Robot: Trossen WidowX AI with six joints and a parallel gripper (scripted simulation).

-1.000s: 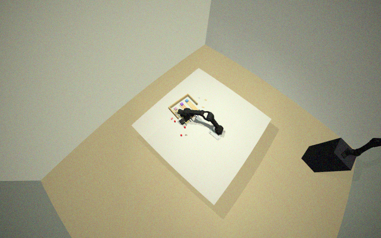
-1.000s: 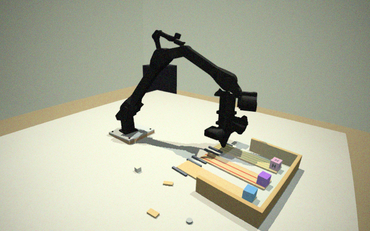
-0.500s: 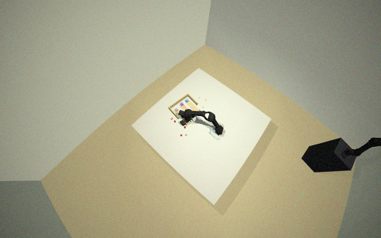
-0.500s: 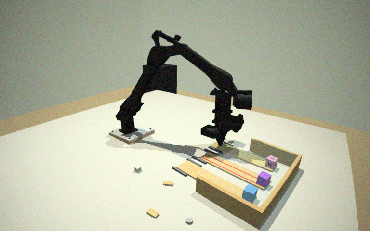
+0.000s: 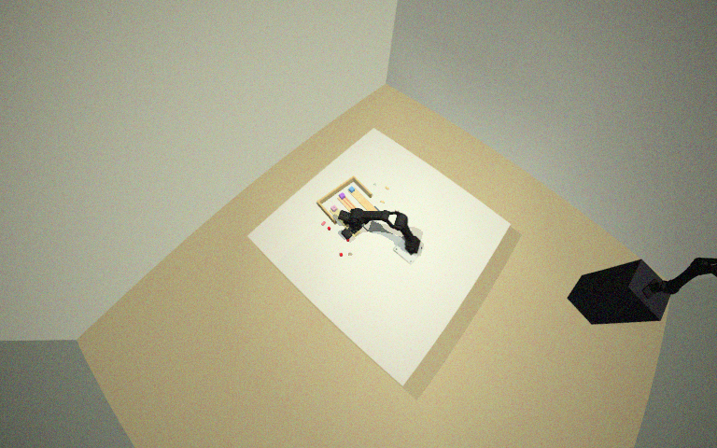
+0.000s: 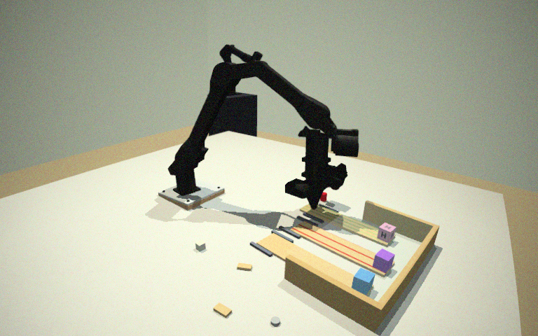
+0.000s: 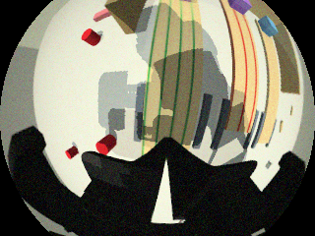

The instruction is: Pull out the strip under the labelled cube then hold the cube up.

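Now: the strip 100 mm ahead of my gripper tip and 10 mm to the left of it. From my gripper tip the other things lie so: grey cube (320 mm to the right, 60 mm behind); labelled cube (210 mm ahead, 20 mm above, 10 mm to the left); grey disc (340 mm to the right, 200 mm ahead).
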